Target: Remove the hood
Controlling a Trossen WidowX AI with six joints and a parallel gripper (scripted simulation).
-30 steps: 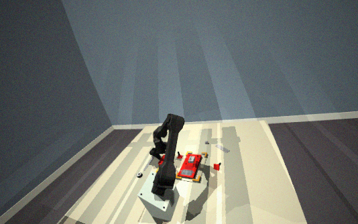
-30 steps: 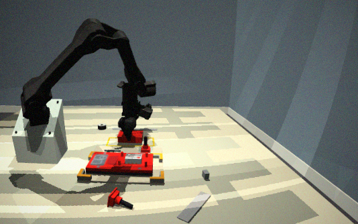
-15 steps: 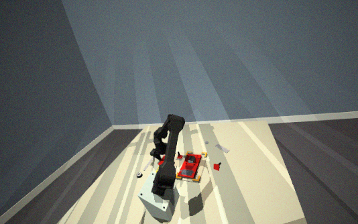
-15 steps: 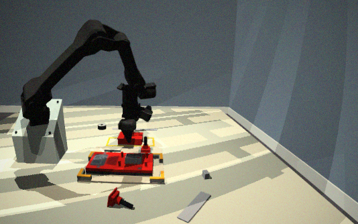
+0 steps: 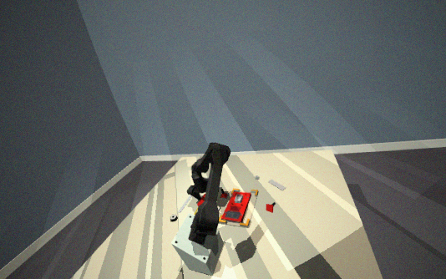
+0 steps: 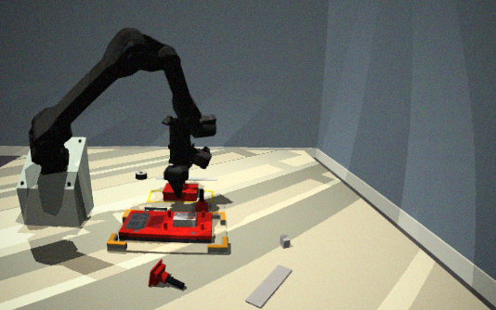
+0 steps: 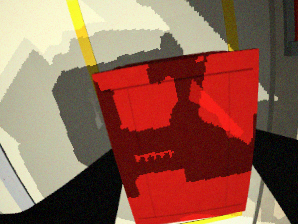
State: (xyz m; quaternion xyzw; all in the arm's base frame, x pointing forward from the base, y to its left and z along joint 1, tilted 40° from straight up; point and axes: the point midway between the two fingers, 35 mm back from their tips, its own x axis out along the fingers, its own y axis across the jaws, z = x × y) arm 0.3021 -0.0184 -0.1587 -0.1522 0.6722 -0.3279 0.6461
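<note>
The hood lies 1 cm above my gripper tip. Also, from my gripper tip: grey strip: 12 cm ahead, 42 cm to the right, 1 cm below; black ring: 12 cm behind, 17 cm to the left.
</note>
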